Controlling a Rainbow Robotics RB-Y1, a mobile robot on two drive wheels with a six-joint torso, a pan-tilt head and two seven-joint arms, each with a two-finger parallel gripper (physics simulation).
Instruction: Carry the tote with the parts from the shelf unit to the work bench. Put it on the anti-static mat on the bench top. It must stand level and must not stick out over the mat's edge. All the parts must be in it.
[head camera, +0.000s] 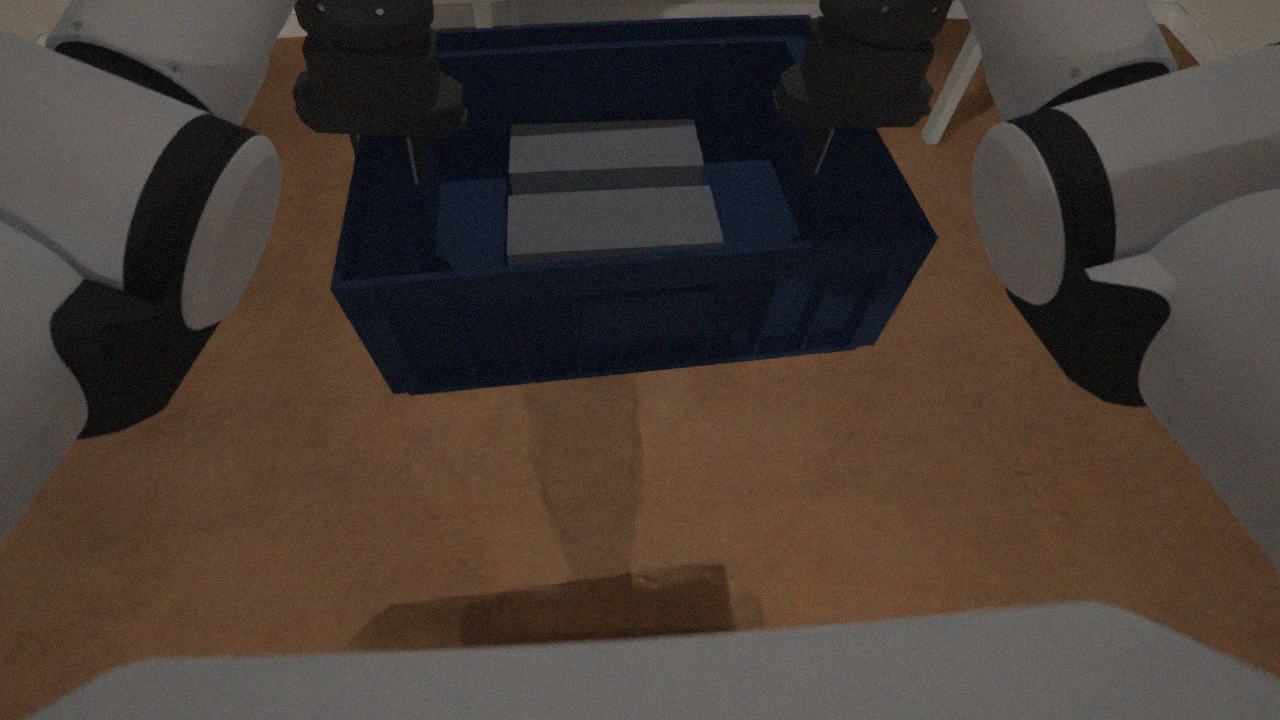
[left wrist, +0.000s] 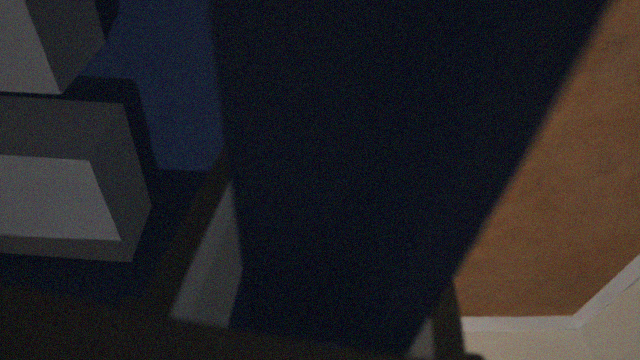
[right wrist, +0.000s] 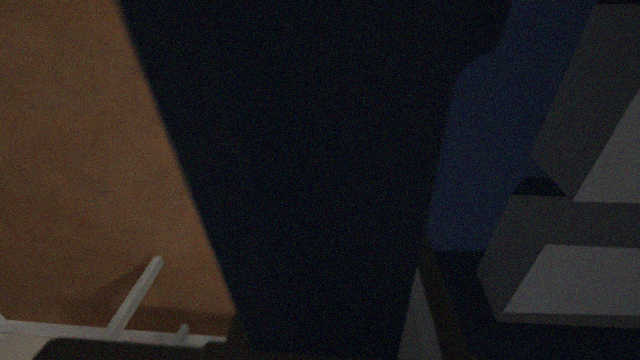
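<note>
The dark blue tote (head camera: 644, 326) (left wrist: 350, 150) (right wrist: 300, 150) hangs in front of me above the brown floor, its front rim slightly slanted in the head view. Two grey block-shaped parts lie in it side by side: the nearer one (head camera: 613, 216) and the farther one (head camera: 604, 150); blocks also show in the wrist views. My left gripper (head camera: 384, 161) (left wrist: 328, 162) is shut on the tote's left end wall, one finger inside. My right gripper (head camera: 836, 154) (right wrist: 330, 320) is shut on the right end wall. The bench, mat and shelf unit cannot be made out.
The brown floor (head camera: 760, 474) lies below, with a dark shadow (head camera: 599, 608) close to my grey base (head camera: 626, 680). A pale post or leg (head camera: 953, 85) (right wrist: 135, 295) stands beyond the tote at the right. A white skirting (left wrist: 520, 322) runs along the pale wall.
</note>
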